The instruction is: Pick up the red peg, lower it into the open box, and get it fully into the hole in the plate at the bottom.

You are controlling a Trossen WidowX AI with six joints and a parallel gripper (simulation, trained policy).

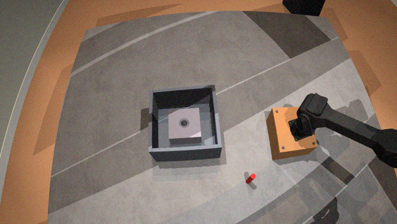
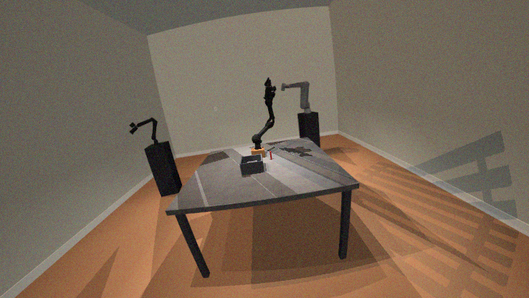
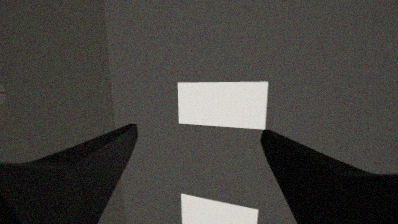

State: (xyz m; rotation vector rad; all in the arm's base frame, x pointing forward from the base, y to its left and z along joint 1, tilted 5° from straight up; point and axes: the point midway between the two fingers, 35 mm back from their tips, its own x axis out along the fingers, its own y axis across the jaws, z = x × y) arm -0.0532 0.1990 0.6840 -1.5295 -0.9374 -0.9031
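Now: gripper tip 270 mm short of the red peg, 170 mm to the left of it and 740 mm above it. Also, from my gripper tip: light grey plate 400 mm ahead, 380 mm to the right, 730 mm below; dark box 400 mm ahead, 380 mm to the right, 750 mm below.
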